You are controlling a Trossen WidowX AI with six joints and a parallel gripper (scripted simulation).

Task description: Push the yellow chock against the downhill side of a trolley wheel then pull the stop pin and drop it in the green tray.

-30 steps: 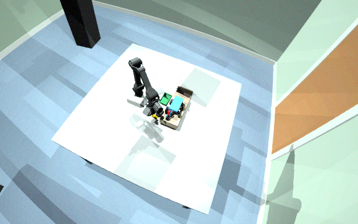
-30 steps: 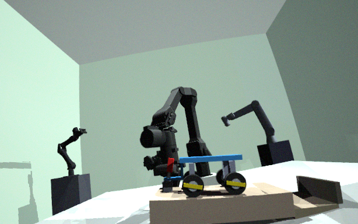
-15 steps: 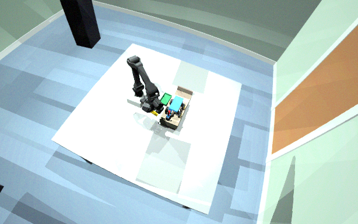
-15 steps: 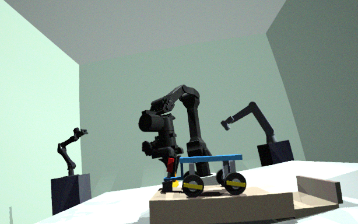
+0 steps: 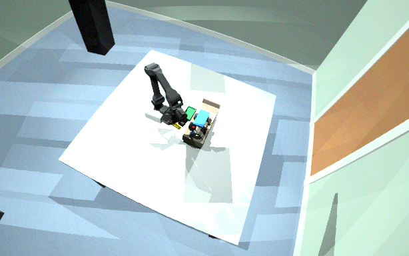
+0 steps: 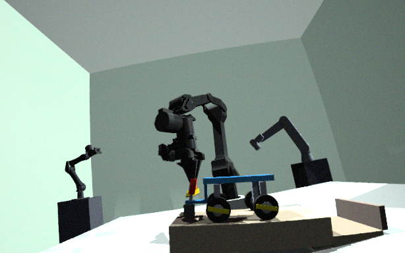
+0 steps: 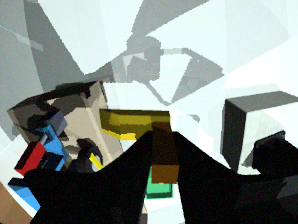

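Right now the yellow chock is 2 cm ahead of my gripper tip and 1 cm below it. Also, from my gripper tip: red-headed stop pin: 14 cm ahead, 1 cm to the right, 2 cm below; then trolley: 17 cm ahead, 9 cm to the left, 4 cm below; then dark end wall: 20 cm ahead, 35 cm to the left, 12 cm below.
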